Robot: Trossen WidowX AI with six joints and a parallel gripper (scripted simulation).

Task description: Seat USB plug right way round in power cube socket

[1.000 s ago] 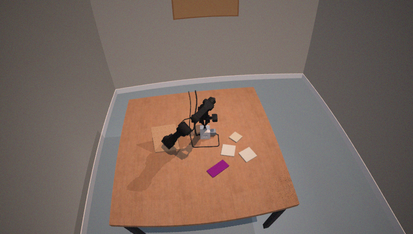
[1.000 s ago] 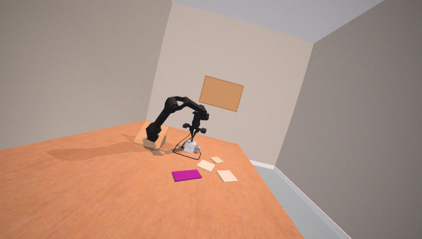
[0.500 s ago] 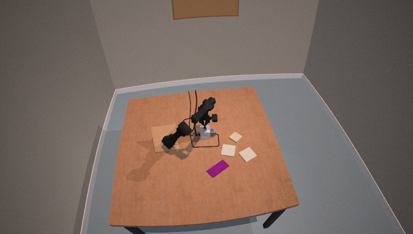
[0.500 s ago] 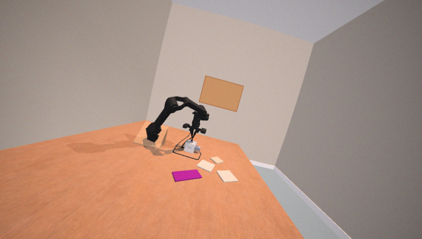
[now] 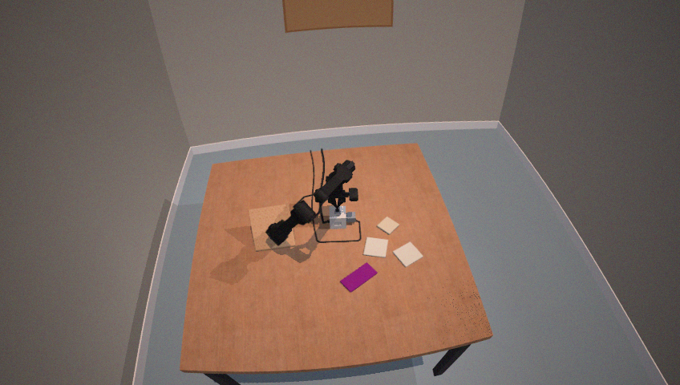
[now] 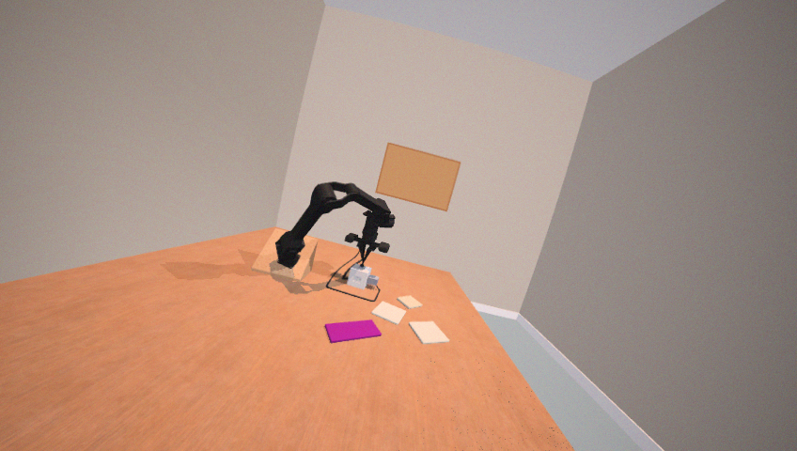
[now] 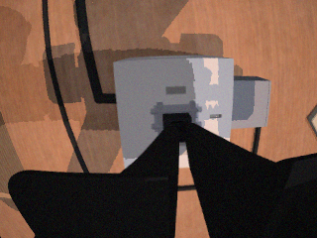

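Now: gripper tip 2 cm above the USB plug. The rest, counted from my gripper tip: magenta card 32 cm to the right, 10 cm below, 7 cm ahead; USB socket 4 cm below.
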